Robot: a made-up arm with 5 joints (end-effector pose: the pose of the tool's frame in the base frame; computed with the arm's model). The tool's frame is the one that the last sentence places. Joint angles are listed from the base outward.
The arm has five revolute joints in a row. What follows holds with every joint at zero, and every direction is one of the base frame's. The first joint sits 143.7 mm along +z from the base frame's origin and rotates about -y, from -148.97 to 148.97 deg. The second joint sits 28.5 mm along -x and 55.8 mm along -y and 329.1 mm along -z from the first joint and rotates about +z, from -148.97 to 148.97 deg. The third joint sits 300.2 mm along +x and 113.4 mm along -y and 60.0 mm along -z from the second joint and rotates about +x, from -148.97 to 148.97 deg. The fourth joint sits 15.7 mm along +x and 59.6 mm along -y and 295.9 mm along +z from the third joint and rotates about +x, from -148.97 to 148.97 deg. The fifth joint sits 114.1 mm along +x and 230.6 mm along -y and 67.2 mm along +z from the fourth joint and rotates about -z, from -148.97 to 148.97 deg. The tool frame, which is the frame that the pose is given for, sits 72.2 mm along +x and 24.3 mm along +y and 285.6 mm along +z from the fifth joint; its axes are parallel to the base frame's.
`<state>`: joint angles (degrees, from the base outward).
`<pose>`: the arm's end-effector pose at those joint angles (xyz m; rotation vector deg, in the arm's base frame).
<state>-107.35 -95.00 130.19 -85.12 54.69</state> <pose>-0.3028 -0.4805 1.0909 -78.83 18.15 -127.64</pose>
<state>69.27 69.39 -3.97 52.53 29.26</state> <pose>0.2817 0.2130 0.7759 5.10 -27.45 48.88</pose>
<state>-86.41 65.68 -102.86 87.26 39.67</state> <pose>0.0215 0.4151 -0.0015 11.48 72.15 27.12</pose>
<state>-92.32 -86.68 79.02 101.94 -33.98</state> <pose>-0.7308 -0.5451 0.4133 45.49 -79.95 -46.67</pose>
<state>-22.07 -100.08 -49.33 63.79 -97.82</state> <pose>-0.1923 -0.4155 0.3835 -2.63 7.78 -1.77</pose>
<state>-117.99 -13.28 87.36 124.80 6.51</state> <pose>-0.7595 -0.2128 0.0346 -91.02 44.77 135.73</pose>
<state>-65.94 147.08 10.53 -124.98 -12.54</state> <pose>-0.2937 0.0671 0.6027 2.41 -82.84 86.35</pose>
